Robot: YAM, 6 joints.
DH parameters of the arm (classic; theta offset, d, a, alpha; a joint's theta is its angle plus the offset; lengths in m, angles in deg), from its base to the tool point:
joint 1: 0 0.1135 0.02 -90
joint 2: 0 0 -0.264 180
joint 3: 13.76 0 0.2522 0
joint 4: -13.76 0 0.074 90
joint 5: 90 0 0 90
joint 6: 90 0.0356 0 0
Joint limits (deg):
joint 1: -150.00..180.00
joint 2: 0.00..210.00
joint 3: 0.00..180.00
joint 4: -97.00..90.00
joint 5: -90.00..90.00
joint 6: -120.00..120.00
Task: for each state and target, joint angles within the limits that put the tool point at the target. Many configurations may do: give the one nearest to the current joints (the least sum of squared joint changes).
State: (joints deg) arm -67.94 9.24 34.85 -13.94 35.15 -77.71
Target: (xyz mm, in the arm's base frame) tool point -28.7 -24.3 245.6
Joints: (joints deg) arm -91.03 0.00 29.81 -55.66 52.54 -77.71
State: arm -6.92 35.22 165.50 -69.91 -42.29 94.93
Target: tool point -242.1 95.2 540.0
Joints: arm -16.12 40.60 156.01 -79.17 -42.93 94.93
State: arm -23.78 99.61 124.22 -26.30 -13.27 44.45
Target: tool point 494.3 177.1 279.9
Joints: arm 18.69 128.08 118.42 -23.60 -15.27 44.45
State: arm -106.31 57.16 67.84 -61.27 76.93 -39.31
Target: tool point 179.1 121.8 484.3
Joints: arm -150.00 13.68 104.52 -53.43 26.59 -39.31
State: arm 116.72 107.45 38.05 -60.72 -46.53 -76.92
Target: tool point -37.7 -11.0 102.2
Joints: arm 143.38 107.94 7.06 -72.44 -61.60 -76.92
